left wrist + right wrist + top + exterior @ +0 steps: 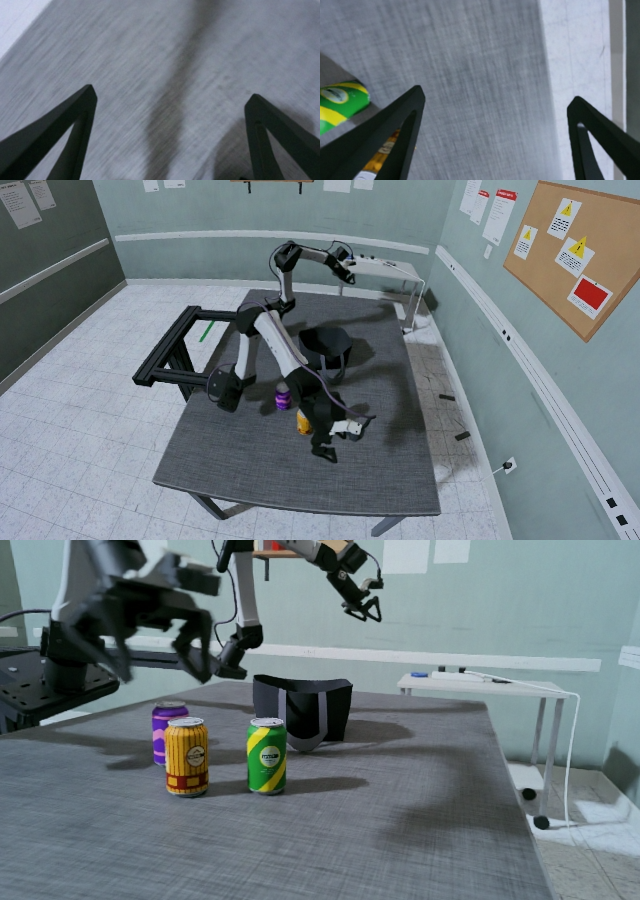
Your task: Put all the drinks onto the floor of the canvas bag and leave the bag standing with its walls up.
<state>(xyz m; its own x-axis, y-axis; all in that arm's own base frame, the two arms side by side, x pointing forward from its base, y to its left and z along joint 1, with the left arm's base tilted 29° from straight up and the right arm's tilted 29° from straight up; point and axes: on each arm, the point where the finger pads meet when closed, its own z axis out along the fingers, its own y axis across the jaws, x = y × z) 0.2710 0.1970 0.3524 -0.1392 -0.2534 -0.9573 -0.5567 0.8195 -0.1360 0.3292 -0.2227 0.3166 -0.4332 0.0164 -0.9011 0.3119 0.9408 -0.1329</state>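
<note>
Now: the orange can 18 cm to the left of my right hand, 17 cm below it and 15 cm behind it. Also, from my right hand: purple can (28 cm to the left, 27 cm behind, 17 cm below); yellow can (25 cm to the left, 17 cm below, 4 cm behind).
</note>
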